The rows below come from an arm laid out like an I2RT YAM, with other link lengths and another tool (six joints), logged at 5 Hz.
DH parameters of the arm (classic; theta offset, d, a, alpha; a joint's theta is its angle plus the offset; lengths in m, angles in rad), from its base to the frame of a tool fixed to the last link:
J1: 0 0.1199 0.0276 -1.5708
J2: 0 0 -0.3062 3.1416
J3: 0.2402 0 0.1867 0
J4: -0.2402 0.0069 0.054 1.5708
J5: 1.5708 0.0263 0 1.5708
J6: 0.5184 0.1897 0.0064 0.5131
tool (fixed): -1.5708 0.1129 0 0
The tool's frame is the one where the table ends.
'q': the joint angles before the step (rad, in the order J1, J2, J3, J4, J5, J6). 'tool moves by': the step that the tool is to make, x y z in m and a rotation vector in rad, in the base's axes. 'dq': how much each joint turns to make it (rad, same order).
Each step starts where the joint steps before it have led.
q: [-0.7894, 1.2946, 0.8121, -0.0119, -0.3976, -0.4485]
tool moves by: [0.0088, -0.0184, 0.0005, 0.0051, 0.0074, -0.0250]
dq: [0.0002, 0.0609, 0.0533, 0.0031, 0.0229, 0.0114]
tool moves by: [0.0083, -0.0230, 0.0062, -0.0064, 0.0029, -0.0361]
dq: [-0.0007, 0.0590, 0.0731, -0.0075, 0.0343, 0.0118]
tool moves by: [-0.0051, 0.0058, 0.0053, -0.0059, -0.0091, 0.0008]
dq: [0.0003, -0.0327, -0.0131, -0.0084, -0.0015, 0.0019]
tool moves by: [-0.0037, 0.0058, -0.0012, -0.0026, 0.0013, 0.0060]
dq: [0.0003, -0.0208, -0.0204, -0.0013, -0.0038, -0.0054]
